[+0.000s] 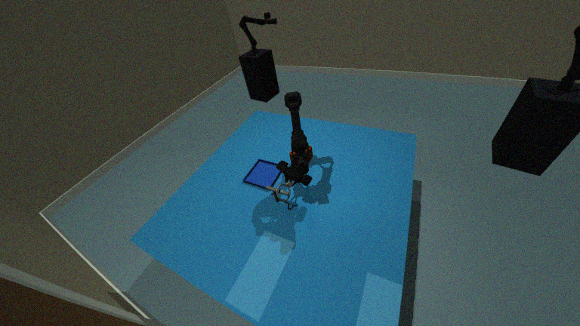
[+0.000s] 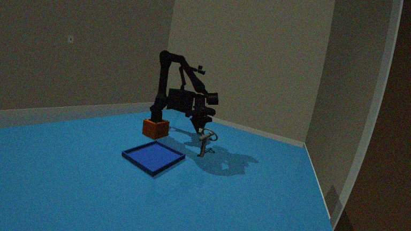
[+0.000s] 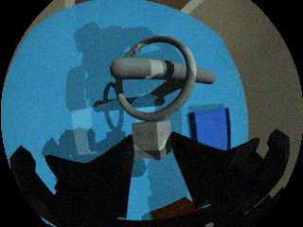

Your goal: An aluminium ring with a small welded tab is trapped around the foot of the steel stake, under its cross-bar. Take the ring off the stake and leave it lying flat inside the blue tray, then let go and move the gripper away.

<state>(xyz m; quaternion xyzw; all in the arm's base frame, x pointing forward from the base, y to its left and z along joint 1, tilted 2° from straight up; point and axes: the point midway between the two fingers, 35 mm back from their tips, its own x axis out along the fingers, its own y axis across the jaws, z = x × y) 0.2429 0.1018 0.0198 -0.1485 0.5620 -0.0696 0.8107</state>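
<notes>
My gripper tip is 5 cm short of the aluminium ring, 1 cm to the right of it and 1 cm below it. The rest, counted from my gripper tip: blue tray: 4 cm behind, 23 cm to the right, 8 cm below.
</notes>
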